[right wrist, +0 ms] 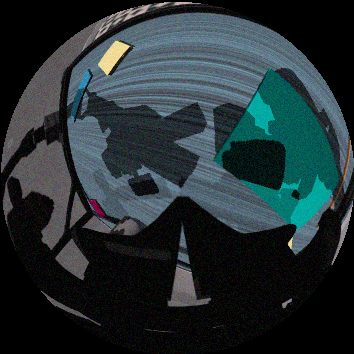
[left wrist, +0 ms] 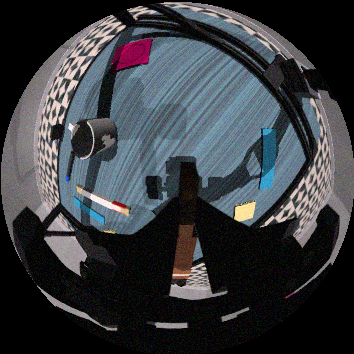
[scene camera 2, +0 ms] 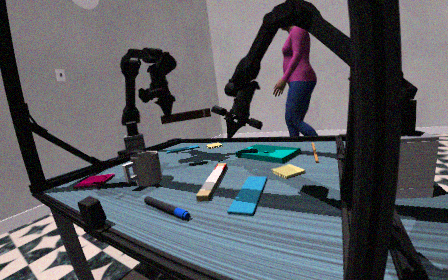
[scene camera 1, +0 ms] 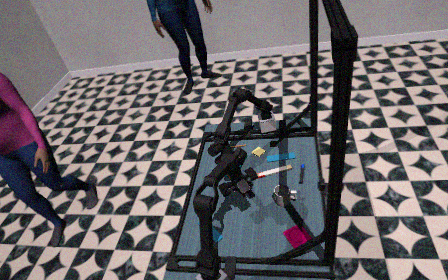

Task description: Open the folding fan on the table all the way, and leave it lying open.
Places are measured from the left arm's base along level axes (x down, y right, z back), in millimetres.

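Pixels of known places: left gripper, fingertip midpoint: (left wrist: 185,201) (scene camera 2: 168,118); right gripper, fingertip midpoint: (right wrist: 181,201) (scene camera 2: 228,139); left arm's base at its link origin: (right wrist: 43,131) (scene camera 2: 133,135) (scene camera 1: 211,276); right arm's base at its link origin: (scene camera 1: 266,116).
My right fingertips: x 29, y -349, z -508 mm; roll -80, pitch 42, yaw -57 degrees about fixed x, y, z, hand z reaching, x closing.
Ahead of a thing's pixels: the offset from my right fingertips to its middle. Level surfaces: height alone.
The folding fan {dz +106, dx -102, dy +121 mm} (scene camera 2: 187,116) (left wrist: 185,245) is a folded brown bar with a pale band near one end. It is held in the air above the table {dx +71 mm} (scene camera 2: 280,240). My left gripper (scene camera 2: 169,114) (left wrist: 185,201) is shut on it near one end in scene camera 2, and the bar sticks out toward the right of the picture. My right gripper (scene camera 2: 230,134) (right wrist: 181,201) is shut with nothing between its fingertips, apart from the fan, over the far part of the table. In scene camera 1 the arms largely hide the fan and fingertips.
A teal slab {dz -68, dx +62, dy -116 mm} (scene camera 2: 275,153) (right wrist: 305,130) lies near the right gripper. A mug {dz -52, dx +23, dy +304 mm} (scene camera 1: 280,196) (scene camera 2: 148,170), white-and-red bar {dz -169, dx +64, dy +127 mm} (scene camera 1: 274,171) (scene camera 2: 212,182), blue slab {dz -292, dx +68, dy +88 mm} (scene camera 1: 281,157) (scene camera 2: 248,195), marker {dz -253, dx +62, dy +268 mm} (scene camera 2: 167,207), yellow pad {dz -251, dx +66, dy -54 mm} (scene camera 2: 288,171) and magenta pad {dz +83, dx +67, dy +476 mm} (scene camera 1: 296,237) also lie about. Black frame posts (scene camera 1: 341,150) stand at the table's edge.
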